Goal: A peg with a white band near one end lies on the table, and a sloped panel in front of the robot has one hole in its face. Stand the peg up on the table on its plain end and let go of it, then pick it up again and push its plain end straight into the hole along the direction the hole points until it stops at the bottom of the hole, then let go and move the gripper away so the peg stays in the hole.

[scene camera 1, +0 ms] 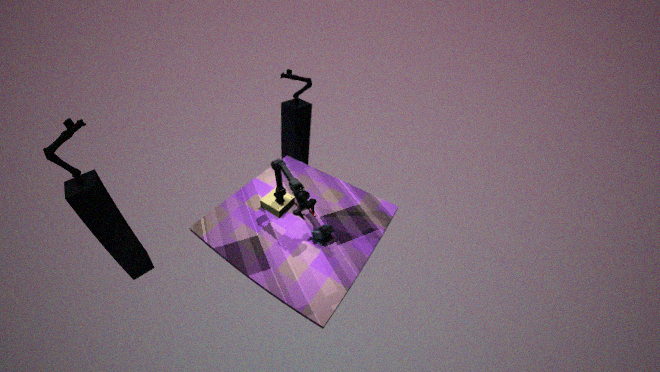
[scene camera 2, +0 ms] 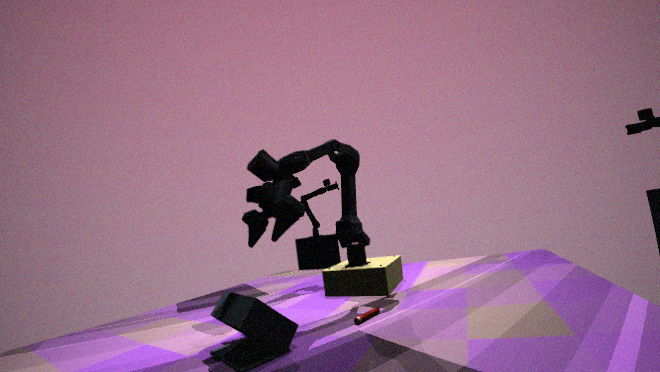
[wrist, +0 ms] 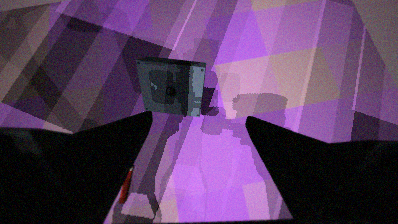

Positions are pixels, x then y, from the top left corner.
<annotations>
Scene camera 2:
my gripper: 261, 244
dark sloped panel: 248, 315
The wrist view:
my gripper: 200, 118
dark sloped panel: 156, 74
</annotations>
